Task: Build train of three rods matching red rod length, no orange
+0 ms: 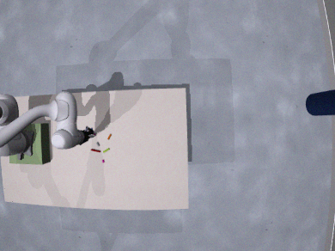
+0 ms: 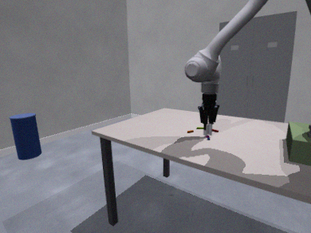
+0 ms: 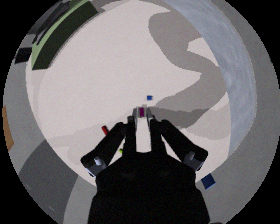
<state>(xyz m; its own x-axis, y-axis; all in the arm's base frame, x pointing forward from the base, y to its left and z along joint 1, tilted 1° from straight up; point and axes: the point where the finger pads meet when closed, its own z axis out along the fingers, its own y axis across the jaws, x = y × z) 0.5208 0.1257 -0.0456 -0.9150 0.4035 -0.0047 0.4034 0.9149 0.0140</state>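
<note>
The blue rod lies 20 mm behind my hand, 30 mm to the left of it and 40 mm below it. From my hand the other things lie so: orange rod 120 mm ahead, 40 mm below; then grey rod 40 mm ahead, 70 mm to the right, 40 mm below; then red rod 20 mm ahead, 120 mm to the right, 40 mm below.
</note>
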